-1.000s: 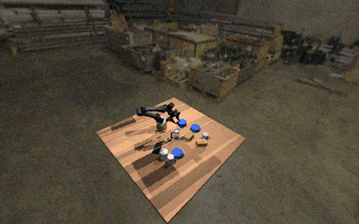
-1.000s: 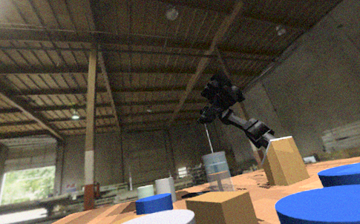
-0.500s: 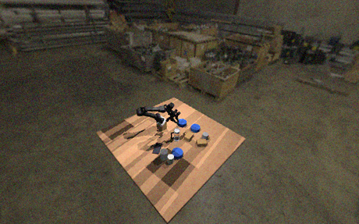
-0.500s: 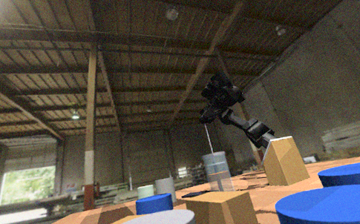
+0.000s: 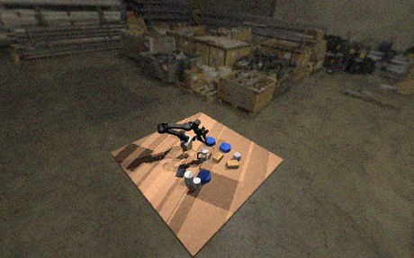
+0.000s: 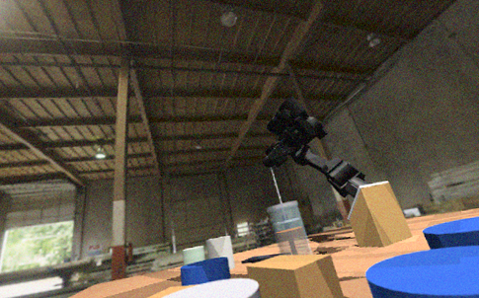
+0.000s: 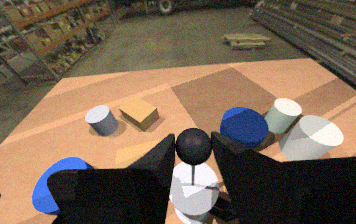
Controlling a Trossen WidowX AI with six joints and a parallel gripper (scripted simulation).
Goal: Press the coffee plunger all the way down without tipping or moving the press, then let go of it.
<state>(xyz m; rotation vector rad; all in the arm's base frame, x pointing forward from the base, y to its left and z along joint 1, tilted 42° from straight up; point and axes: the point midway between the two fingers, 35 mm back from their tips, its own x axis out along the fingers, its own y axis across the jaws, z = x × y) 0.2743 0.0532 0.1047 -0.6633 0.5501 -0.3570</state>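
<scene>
My gripper tip is 13 cm above the coffee press, 2 cm past it and 1 cm to the left of it.
</scene>
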